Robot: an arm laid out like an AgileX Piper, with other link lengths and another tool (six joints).
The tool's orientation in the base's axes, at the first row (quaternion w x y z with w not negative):
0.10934, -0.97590, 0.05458, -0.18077
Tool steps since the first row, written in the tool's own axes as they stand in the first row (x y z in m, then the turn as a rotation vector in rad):
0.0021, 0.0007, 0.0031, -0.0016, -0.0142, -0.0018
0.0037, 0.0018, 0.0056, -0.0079, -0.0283, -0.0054
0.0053, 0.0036, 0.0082, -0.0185, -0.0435, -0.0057
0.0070, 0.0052, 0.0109, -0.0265, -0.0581, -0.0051
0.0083, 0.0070, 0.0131, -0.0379, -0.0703, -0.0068
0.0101, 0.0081, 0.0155, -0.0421, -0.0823, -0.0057
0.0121, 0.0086, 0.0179, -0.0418, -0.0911, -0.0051
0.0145, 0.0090, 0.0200, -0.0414, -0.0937, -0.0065
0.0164, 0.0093, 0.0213, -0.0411, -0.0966, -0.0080
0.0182, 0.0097, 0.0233, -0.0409, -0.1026, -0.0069
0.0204, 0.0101, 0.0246, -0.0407, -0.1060, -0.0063
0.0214, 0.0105, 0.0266, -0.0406, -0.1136, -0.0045
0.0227, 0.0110, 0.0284, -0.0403, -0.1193, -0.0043
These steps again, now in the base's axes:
0.0030, -0.0004, -0.0023, -0.0012, 0.0137, 0.0044
0.0054, -0.0012, -0.0043, -0.0074, 0.0276, 0.0088
0.0077, -0.0027, -0.0065, -0.0163, 0.0438, 0.0090
0.0101, -0.0040, -0.0088, -0.0226, 0.0592, 0.0092
0.0120, -0.0055, -0.0107, -0.0330, 0.0724, 0.0097
0.0145, -0.0063, -0.0126, -0.0357, 0.0849, 0.0100
0.0172, -0.0066, -0.0142, -0.0346, 0.0935, 0.0116
0.0202, -0.0070, -0.0154, -0.0345, 0.0957, 0.0137
0.0224, -0.0073, -0.0160, -0.0346, 0.0982, 0.0158
0.0248, -0.0076, -0.0173, -0.0336, 0.1042, 0.0163
0.0272, -0.0080, -0.0178, -0.0330, 0.1076, 0.0166
0.0289, -0.0082, -0.0194, -0.0317, 0.1153, 0.0167
0.0307, -0.0085, -0.0207, -0.0310, 0.1208, 0.0180

